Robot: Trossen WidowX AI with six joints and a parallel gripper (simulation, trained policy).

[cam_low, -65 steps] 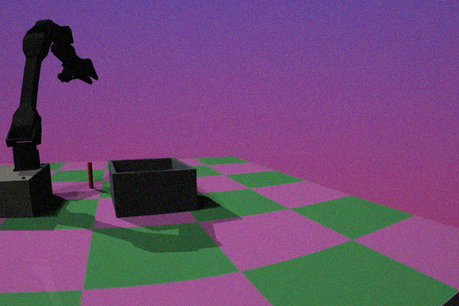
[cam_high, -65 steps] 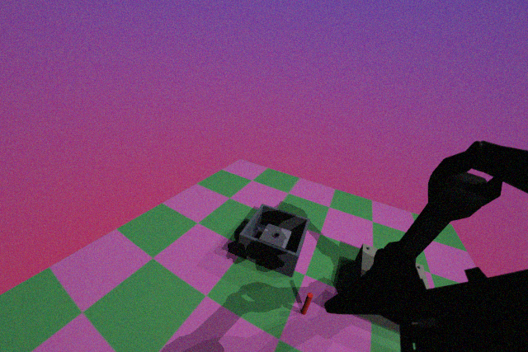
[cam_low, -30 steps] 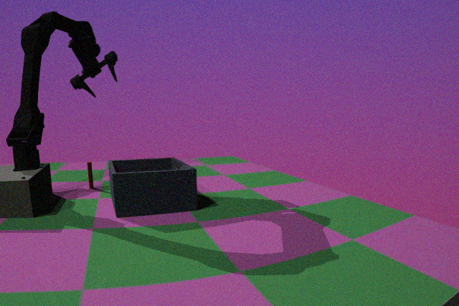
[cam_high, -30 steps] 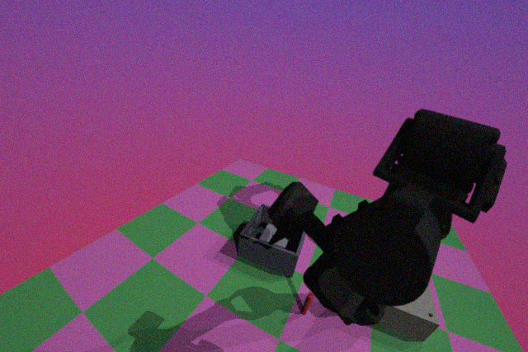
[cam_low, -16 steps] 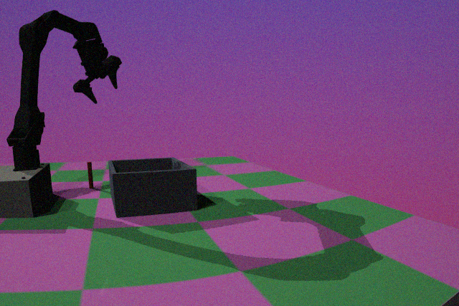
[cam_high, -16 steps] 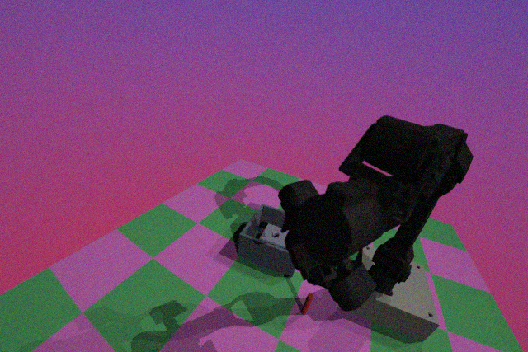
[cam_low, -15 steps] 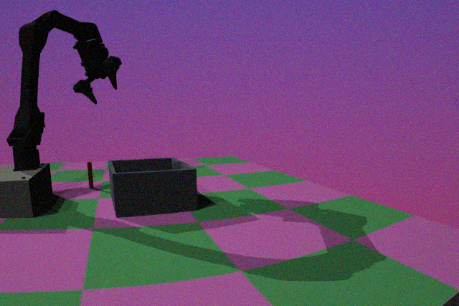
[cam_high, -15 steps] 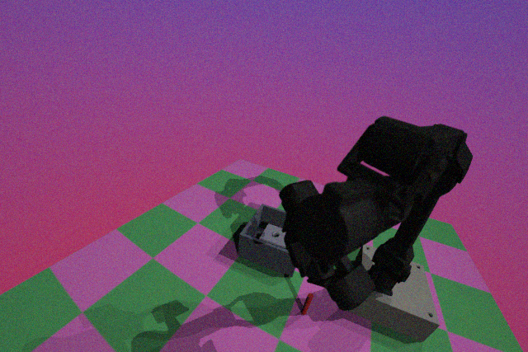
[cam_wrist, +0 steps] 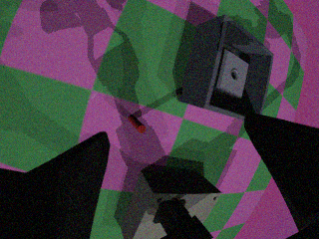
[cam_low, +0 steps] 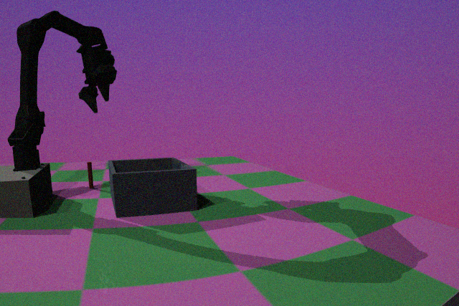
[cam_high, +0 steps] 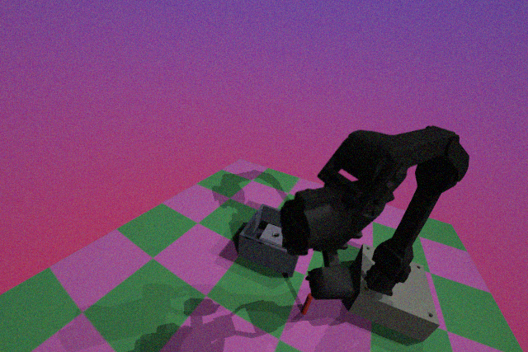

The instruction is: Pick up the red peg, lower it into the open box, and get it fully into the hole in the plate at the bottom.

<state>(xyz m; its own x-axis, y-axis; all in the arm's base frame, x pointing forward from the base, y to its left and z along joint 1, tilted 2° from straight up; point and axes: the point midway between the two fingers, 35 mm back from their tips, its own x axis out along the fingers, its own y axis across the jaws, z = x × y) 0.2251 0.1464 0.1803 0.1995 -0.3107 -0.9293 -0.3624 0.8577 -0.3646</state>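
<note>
My gripper tip is 20 cm above the red peg, 5 cm past it and 3 cm to the left of it. Also, from my gripper tip: dark box (23 cm to the right, 22 cm below, 10 cm ahead); grey plate (23 cm to the right, 20 cm below, 10 cm ahead).
</note>
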